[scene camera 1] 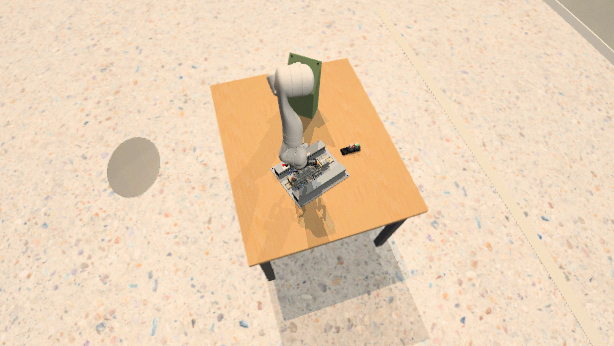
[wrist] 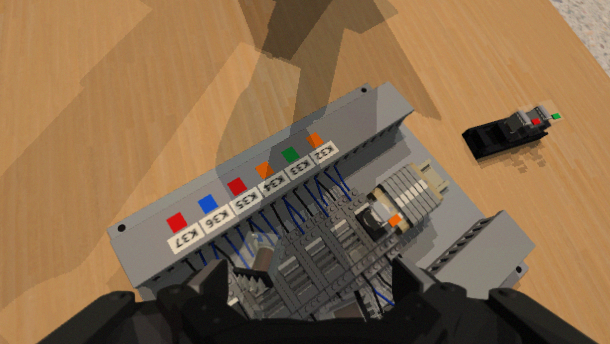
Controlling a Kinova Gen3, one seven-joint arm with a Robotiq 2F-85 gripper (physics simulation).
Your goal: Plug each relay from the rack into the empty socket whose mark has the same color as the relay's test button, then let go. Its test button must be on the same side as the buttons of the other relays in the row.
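Frame: origin at the arm's base, x down, y left, z ahead, level; metres.
Seen in the pictures: gripper, fingertip midpoint: [wrist: 310,278].
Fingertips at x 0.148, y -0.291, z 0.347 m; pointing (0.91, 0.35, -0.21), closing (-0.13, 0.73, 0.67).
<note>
Offsets run from my fingertips to a thing's middle. "spot": to the spot under its first point. Level surfaces: height alone.
My gripper [wrist: 310,278] is open above the grey panel [scene camera 1: 322,184] [wrist: 145,255]. Between its fingers are sockets of the row and, near the left finger, a clear-cased part with a brown core @[dx +0.095, dy -0.009, dz -0.031 m] [wrist: 262,257], tilted, with a dark base and prongs. Another brown part @[dx +0.100, dy +0.017, dz +0.050 m] [wrist: 348,310] is partly hidden by the gripper. A relay with an orange button @[dx +0.085, dy +0.089, dz +0.010 m] [wrist: 395,220] is at the row's K32 end. Marks run from K32 orange to K37 red, with K33 green @[dx +0.110, dy +0.061, dz -0.080 m] [wrist: 290,154] and K36 blue @[spot: dx +0.090, dy -0.010, dz -0.094 m] [wrist: 208,203]. The black rack @[dx +0.121, dy +0.308, dz +0.050 m] [scene camera 1: 344,151] [wrist: 500,150] holds relays with a red button @[dx +0.085, dy +0.306, dz +0.057 m] [wrist: 536,121] and a green button @[dx +0.085, dy +0.334, dz +0.070 m] [wrist: 556,116].
Grey terminal blocks @[dx +0.086, dy +0.127, dz +0.014 m] [wrist: 412,196] stand beside the K32 end. Raised wiring ducts run along both long sides of the panel; one duct @[dx +0.110, dy +0.041, dz +0.091 m] [wrist: 487,247] shows at the lower right. A green upright block [scene camera 1: 315,82] stands behind the arm. The rack is right of the panel on the wooden table @[dx +0.133 m] [scene camera 1: 380,185].
</note>
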